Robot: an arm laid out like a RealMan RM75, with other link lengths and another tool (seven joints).
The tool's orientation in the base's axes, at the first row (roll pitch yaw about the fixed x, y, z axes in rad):
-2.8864, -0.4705, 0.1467
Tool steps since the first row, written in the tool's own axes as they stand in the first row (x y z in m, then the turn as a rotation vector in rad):
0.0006, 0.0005, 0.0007, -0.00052, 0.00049, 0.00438
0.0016, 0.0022, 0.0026, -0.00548, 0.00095, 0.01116
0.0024, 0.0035, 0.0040, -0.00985, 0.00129, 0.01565
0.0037, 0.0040, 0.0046, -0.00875, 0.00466, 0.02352
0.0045, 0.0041, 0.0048, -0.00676, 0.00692, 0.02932
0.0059, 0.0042, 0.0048, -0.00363, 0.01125, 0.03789
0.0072, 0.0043, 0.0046, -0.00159, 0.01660, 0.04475
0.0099, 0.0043, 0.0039, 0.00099, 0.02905, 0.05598
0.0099, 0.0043, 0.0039, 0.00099, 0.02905, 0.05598
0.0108, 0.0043, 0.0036, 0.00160, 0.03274, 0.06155
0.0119, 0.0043, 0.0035, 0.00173, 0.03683, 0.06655
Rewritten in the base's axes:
0.0009, -0.0002, -0.0004, 0.00141, 0.00085, -0.00412
0.0030, -0.0010, -0.0020, -0.00016, 0.00189, -0.01232
0.0046, -0.0017, -0.0031, -0.00214, 0.00241, -0.01825
0.0061, -0.0018, -0.0032, 0.00281, 0.00186, -0.02530
0.0069, -0.0018, -0.0030, 0.00744, 0.00181, -0.02991
0.0082, -0.0017, -0.0024, 0.01471, 0.00084, -0.03686
0.0093, -0.0017, -0.0017, 0.02059, -0.00178, -0.04305
0.0114, -0.0015, 0.0002, 0.03050, -0.00962, -0.05437
0.0114, -0.0015, 0.0002, 0.03050, -0.00962, -0.05437
0.0120, -0.0015, 0.0008, 0.03419, -0.01127, -0.05973
0.0130, -0.0014, 0.0014, 0.03733, -0.01353, -0.06490

